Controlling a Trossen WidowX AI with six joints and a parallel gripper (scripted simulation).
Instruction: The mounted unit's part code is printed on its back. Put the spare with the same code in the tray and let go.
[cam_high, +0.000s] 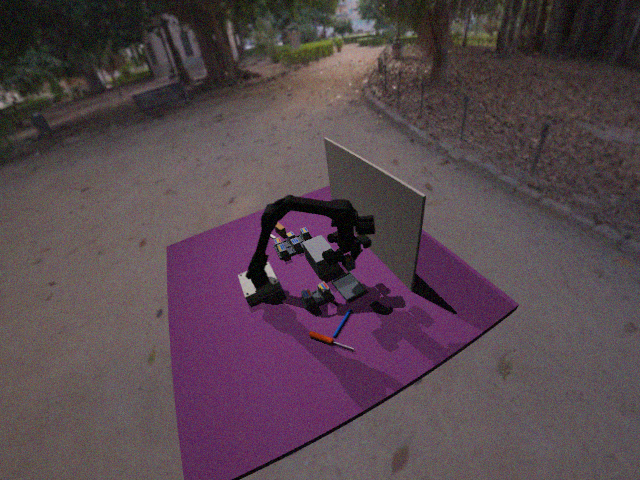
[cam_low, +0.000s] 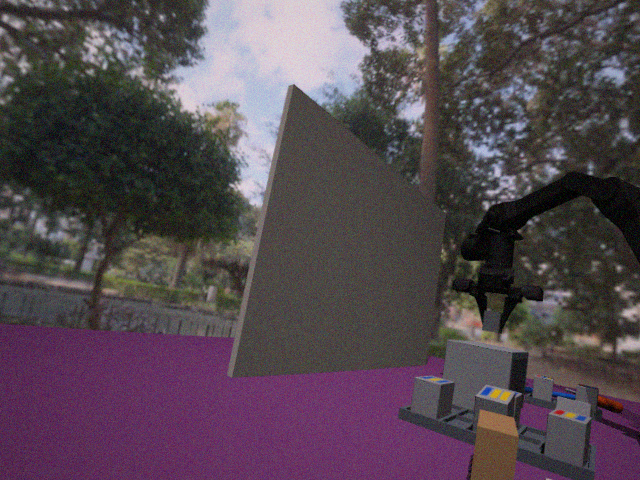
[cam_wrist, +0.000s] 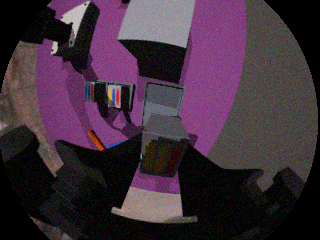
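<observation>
Right now the grey tray is 1 cm behind my gripper tip and 13 cm below it. The rest, counted from my gripper tip: blue pen 13 cm behind, 13 cm to the right, 13 cm below; grey mounted unit 2 cm behind, 21 cm to the left, 8 cm below; grey spare block 2 cm above.
</observation>
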